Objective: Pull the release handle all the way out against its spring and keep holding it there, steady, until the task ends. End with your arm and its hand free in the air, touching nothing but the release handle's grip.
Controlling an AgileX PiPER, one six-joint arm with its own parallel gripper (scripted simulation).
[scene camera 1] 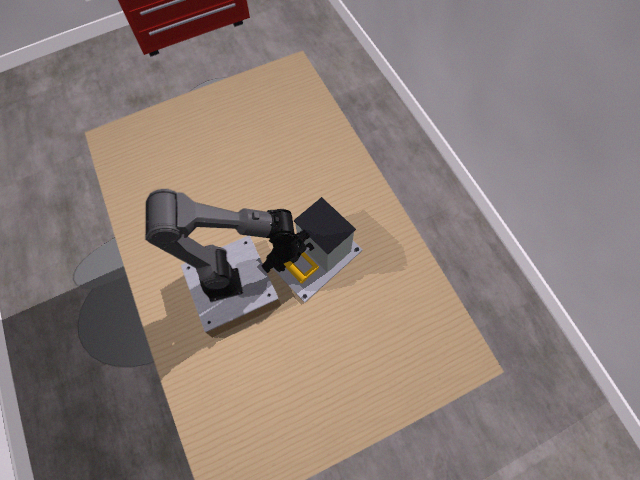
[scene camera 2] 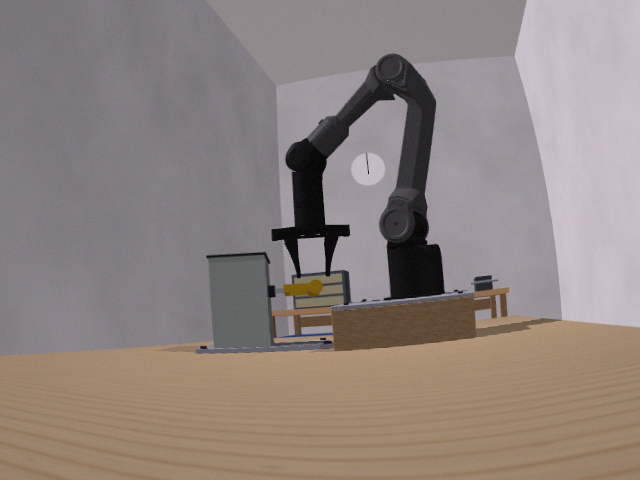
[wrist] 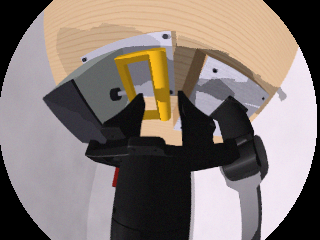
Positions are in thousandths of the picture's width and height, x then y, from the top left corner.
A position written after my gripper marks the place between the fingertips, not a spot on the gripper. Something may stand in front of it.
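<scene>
I see my gripper in scene camera 1 (451, 547). My gripper shows in scene camera 2 (490, 576) too, and I can see the gripper again in the wrist view (502, 406).
</scene>
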